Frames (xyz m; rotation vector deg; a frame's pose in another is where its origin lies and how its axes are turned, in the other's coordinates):
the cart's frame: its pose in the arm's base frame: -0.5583 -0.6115 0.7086 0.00 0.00 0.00
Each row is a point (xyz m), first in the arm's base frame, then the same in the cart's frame.
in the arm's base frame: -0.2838 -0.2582 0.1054
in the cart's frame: 0.2745 0.3533 -0.6032
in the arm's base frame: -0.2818 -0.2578 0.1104
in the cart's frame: 0.2765 0.3537 -0.5982
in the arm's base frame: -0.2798 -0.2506 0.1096
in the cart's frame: 0.2785 0.3609 -0.5990
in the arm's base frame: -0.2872 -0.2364 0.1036
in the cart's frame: 0.2711 0.3751 -0.6050
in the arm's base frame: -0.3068 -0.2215 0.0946
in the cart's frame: 0.2515 0.3900 -0.6140
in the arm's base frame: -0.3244 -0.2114 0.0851
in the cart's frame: 0.2339 0.4001 -0.6235
